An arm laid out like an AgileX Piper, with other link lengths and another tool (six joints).
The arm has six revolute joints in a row. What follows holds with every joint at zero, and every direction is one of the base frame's. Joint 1 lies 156.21 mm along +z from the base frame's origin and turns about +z. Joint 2 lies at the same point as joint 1 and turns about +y. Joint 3 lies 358.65 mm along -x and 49.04 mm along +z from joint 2 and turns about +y. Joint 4 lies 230.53 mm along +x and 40.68 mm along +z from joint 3 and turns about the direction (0.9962, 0, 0.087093). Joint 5 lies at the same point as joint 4 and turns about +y. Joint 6 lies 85.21 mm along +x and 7.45 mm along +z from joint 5 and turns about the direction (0.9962, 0, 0.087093). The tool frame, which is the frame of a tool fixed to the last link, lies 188.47 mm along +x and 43 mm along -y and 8.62 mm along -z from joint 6; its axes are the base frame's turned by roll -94.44, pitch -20.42 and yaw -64.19 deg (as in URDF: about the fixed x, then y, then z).
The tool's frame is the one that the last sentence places.
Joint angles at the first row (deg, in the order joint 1, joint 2, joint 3, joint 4, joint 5, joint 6):
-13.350, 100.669, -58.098, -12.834, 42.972, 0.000
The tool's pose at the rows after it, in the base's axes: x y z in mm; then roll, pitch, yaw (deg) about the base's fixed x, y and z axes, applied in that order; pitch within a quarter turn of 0, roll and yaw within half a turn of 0:
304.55 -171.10 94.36 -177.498 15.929 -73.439
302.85 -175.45 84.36 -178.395 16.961 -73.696
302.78 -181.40 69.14 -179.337 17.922 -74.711
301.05 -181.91 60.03 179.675 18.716 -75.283
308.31 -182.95 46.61 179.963 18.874 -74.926
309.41 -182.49 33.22 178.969 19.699 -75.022
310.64 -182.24 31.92 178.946 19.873 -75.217
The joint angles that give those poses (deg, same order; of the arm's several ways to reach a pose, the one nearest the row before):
-15.927, 103.362, -58.097, -10.600, 42.914, -3.952
-17.074, 104.966, -58.097, -9.913, 42.397, -5.499
-18.278, 107.545, -58.212, -9.626, 41.137, -6.016
-18.563, 109.034, -58.213, -9.455, 40.852, -6.129
-18.563, 111.211, -58.212, -9.454, 38.503, -6.130
-18.563, 113.446, -58.384, -9.340, 37.643, -6.358
-18.563, 113.790, -58.729, -9.110, 37.759, -6.359

